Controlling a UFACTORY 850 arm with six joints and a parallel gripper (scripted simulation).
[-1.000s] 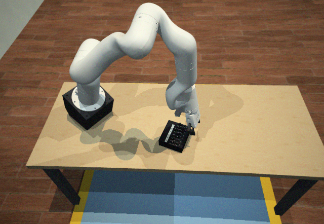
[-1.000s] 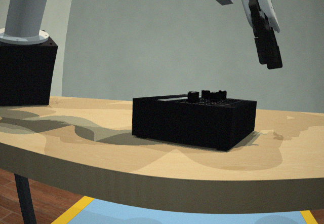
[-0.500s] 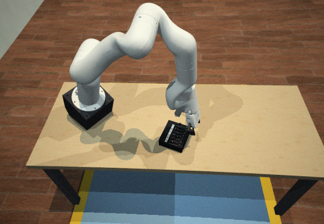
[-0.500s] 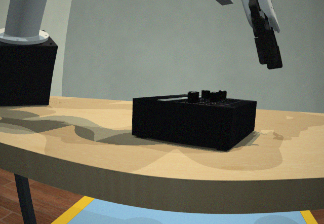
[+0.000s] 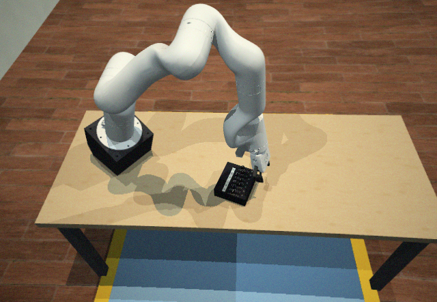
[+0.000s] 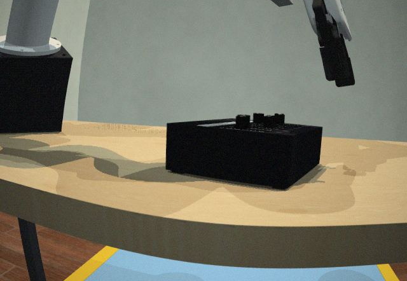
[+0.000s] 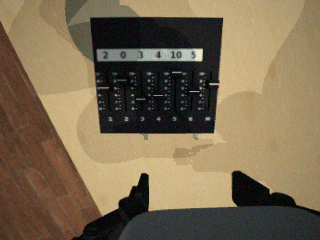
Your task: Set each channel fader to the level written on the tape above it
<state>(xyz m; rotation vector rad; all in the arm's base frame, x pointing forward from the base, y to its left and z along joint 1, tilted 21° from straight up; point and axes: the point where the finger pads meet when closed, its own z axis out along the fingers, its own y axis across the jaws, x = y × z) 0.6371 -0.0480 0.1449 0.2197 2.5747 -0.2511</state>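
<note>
The master fader is 9 cm behind my hand, 6 cm to the left of it and 6 cm below it.
</note>
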